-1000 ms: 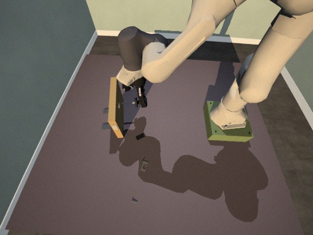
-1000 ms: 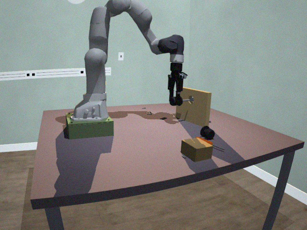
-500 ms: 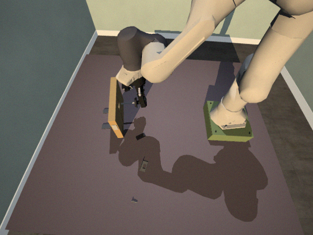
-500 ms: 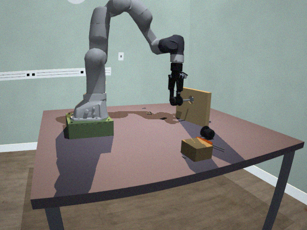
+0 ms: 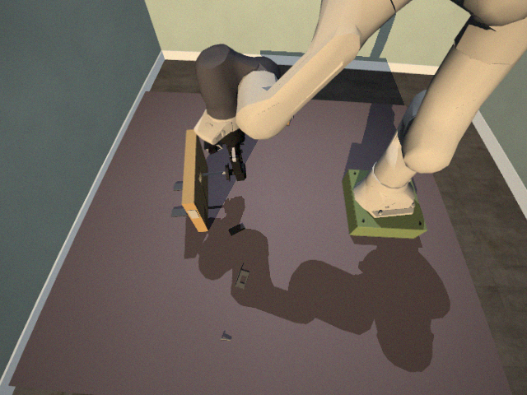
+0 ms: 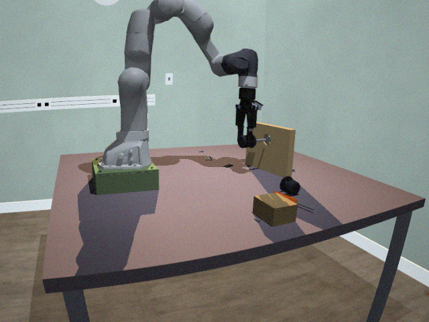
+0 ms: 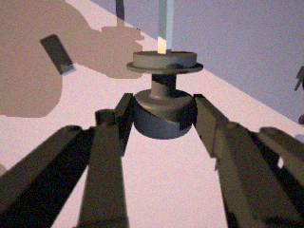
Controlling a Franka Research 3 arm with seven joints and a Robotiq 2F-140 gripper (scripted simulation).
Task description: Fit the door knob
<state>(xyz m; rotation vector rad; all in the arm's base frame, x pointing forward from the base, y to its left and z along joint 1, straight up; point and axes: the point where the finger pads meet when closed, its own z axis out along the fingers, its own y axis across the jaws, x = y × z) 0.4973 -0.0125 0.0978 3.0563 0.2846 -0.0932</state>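
My gripper is now 150 mm short of the wooden door panel, 50 mm above it and 30 mm to the right of it.
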